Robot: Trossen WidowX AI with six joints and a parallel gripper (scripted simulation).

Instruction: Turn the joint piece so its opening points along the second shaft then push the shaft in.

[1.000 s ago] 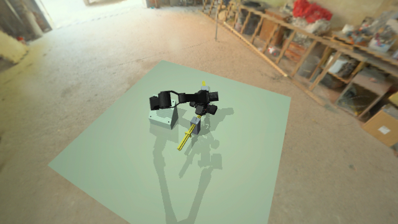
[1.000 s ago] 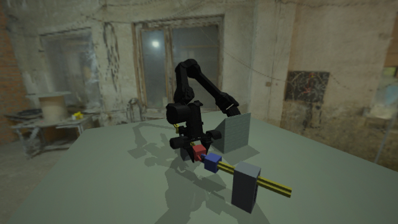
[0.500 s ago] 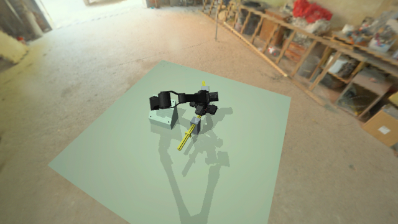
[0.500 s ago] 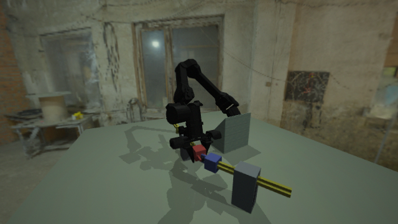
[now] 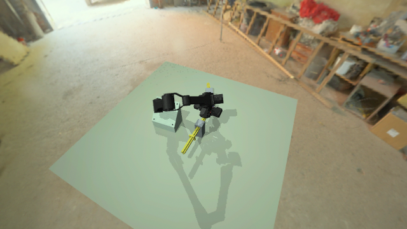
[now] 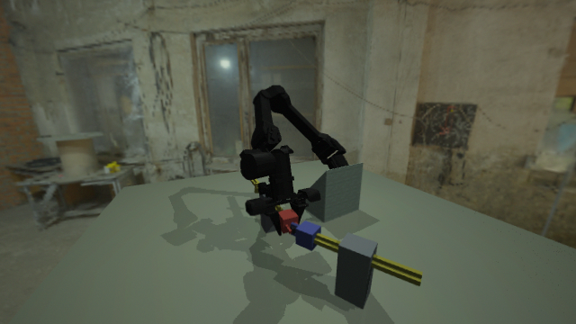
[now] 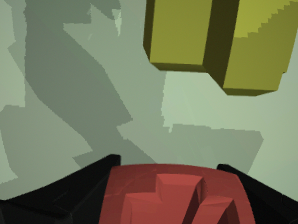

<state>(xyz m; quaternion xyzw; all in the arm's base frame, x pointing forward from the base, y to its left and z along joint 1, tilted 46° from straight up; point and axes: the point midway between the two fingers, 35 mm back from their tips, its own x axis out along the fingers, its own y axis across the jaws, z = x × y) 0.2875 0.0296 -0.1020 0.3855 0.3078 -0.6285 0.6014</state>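
My gripper tip is 40 mm below the red joint piece and 10 mm to the right of it.
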